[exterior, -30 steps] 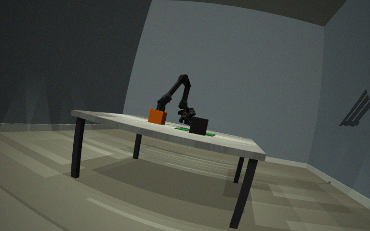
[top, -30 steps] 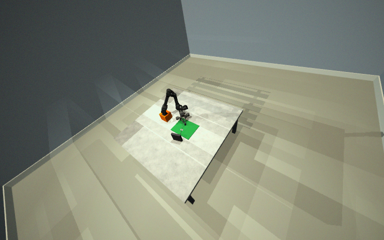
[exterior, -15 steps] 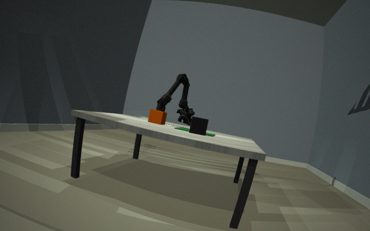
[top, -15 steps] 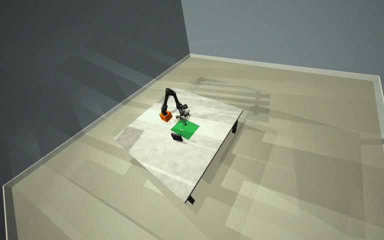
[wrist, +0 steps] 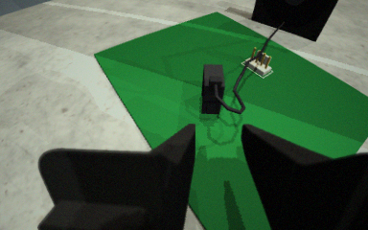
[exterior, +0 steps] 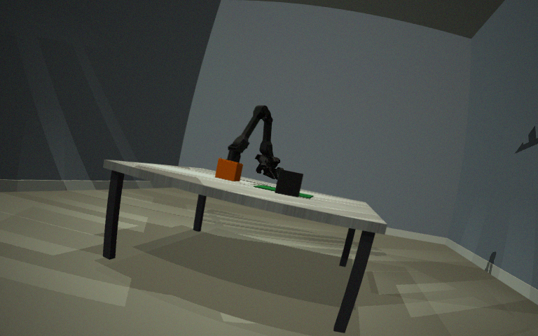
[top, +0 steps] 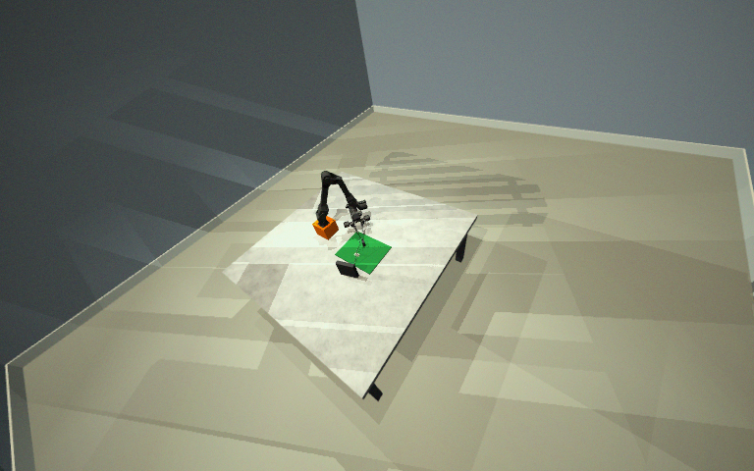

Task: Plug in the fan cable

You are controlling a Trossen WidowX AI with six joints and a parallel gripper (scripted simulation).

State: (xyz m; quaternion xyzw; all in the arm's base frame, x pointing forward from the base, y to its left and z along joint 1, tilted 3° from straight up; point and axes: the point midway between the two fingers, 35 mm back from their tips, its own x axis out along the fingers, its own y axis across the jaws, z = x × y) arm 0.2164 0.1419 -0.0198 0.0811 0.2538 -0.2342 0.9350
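Now: the black plug 6 cm ahead of my gripper tip, 4 cm to the right of it and 3 cm below it. Also, from my gripper tip: black fan (15 cm ahead, 24 cm to the right); then board (9 cm ahead, 8 cm to the right, 7 cm below); then white four-pin fan header (8 cm ahead, 12 cm to the right, 6 cm below).
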